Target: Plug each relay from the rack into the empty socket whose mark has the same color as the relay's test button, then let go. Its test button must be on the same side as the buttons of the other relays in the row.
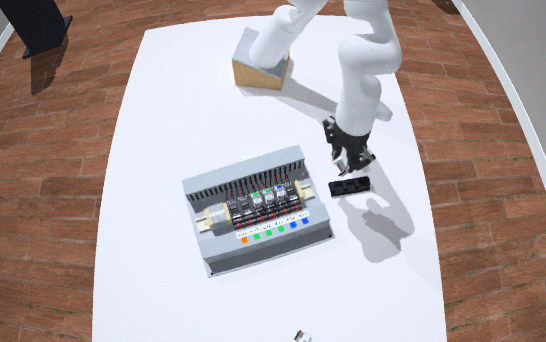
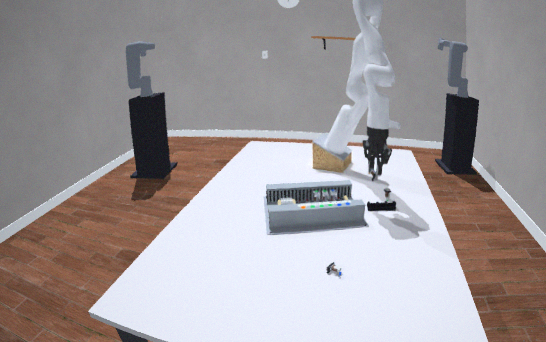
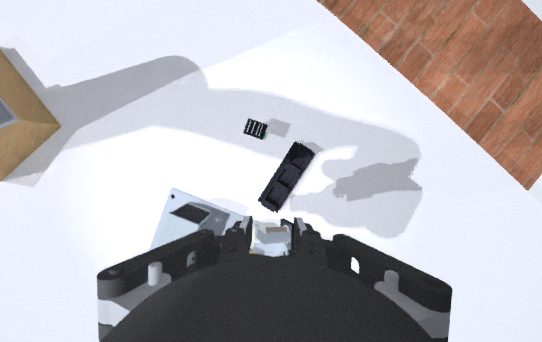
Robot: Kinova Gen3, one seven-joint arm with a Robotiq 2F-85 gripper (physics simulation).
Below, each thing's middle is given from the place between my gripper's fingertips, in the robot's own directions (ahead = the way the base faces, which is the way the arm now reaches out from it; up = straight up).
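Black rack (image 3: 297, 159): 120 mm below my gripper, 40 mm to the left of it. Grey panel (image 1: 291, 246): 130 mm below my gripper, 20 mm ahead of it, 200 mm to the right of it. Orange-button relay (image 3: 268, 235): 10 mm to the right of my gripper.
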